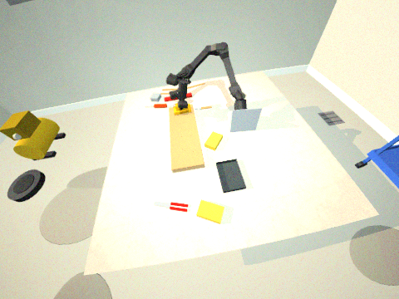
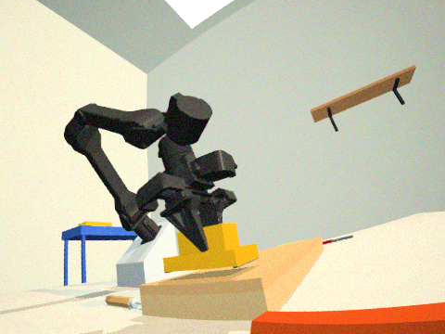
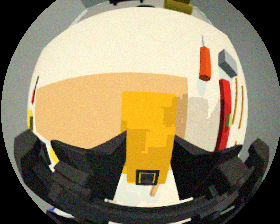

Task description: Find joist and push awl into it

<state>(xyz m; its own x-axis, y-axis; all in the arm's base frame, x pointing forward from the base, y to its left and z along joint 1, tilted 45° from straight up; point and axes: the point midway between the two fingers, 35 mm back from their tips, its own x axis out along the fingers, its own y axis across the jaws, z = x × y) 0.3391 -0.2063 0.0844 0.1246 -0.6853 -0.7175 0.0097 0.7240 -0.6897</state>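
Right now my gripper tip is 53 cm to the right of the dark tray, 20 cm past it and 6 cm above it. Also, from my gripper tip: yellow stud finder: 2 cm behind, 2 cm above; then red level: 23 cm to the right, 6 cm below, 1 cm ahead; then awl: 15 cm behind, 7 cm below, 4 cm to the right.
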